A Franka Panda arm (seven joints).
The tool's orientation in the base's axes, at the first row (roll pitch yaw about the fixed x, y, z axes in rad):
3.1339, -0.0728, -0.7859
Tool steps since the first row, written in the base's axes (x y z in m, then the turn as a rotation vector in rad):
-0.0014, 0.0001, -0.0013, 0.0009, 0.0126, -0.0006
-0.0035, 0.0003, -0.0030, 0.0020, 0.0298, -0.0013
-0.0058, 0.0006, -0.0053, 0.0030, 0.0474, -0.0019
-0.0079, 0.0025, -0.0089, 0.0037, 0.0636, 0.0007
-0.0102, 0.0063, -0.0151, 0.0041, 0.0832, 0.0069
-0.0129, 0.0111, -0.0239, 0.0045, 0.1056, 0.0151
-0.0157, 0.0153, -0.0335, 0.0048, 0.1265, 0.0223
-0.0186, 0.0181, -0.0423, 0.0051, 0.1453, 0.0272
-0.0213, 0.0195, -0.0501, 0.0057, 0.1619, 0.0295
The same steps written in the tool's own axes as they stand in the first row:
-0.0012, 0.0009, 0.0012, -0.0083, -0.0095, -0.0001
-0.0029, 0.0022, 0.0028, -0.0197, -0.0225, -0.0003
-0.0049, 0.0036, 0.0050, -0.0315, -0.0356, -0.0007
-0.0080, 0.0038, 0.0084, -0.0422, -0.0475, -0.0041
-0.0127, 0.0027, 0.0142, -0.0553, -0.0616, -0.0114
-0.0187, 0.0011, 0.0226, -0.0702, -0.0777, -0.0209
-0.0243, 0.0000, 0.0318, -0.0843, -0.0926, -0.0292
-0.0290, 0.0001, 0.0403, -0.0969, -0.1060, -0.0352
-0.0324, 0.0009, 0.0479, -0.1081, -0.1182, -0.0384

